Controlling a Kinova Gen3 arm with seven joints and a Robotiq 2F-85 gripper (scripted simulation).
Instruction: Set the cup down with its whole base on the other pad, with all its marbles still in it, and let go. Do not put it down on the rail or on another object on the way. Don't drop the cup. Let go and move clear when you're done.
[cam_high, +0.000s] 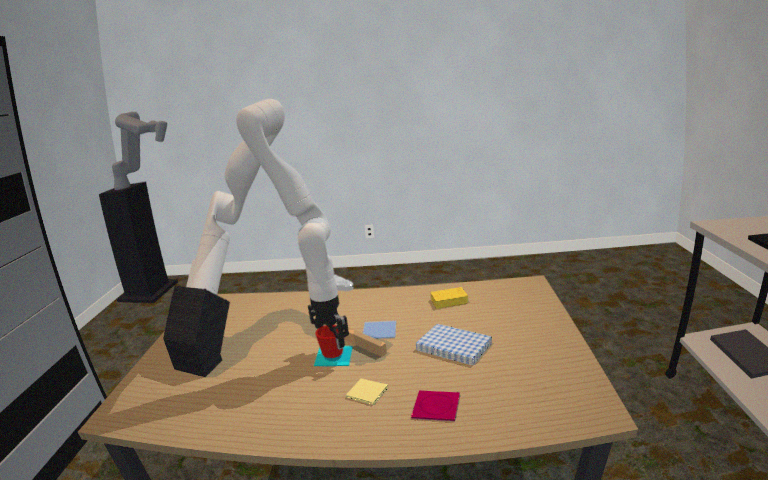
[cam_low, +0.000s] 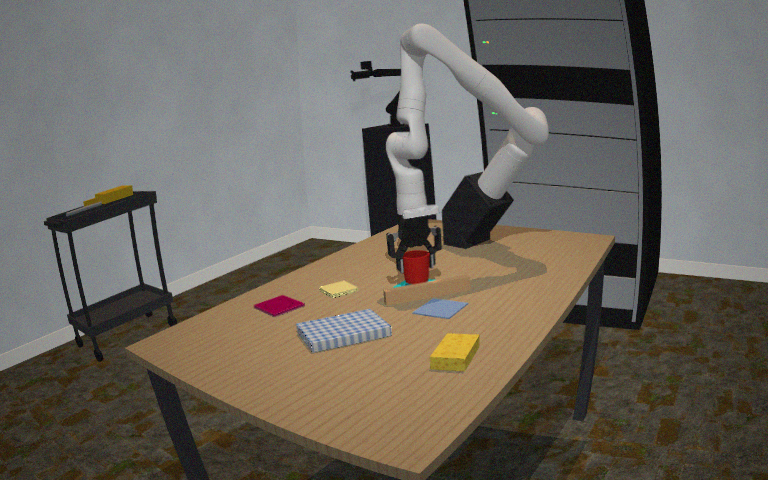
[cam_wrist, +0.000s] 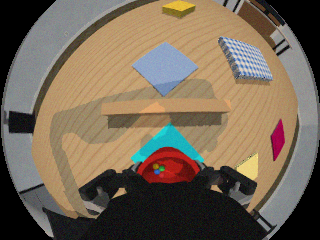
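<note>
The wooden rail is 6 cm ahead of my hand, 7 cm to the left of it and 5 cm below it. From my hand the other things lie so: red cup 2 cm below.
</note>
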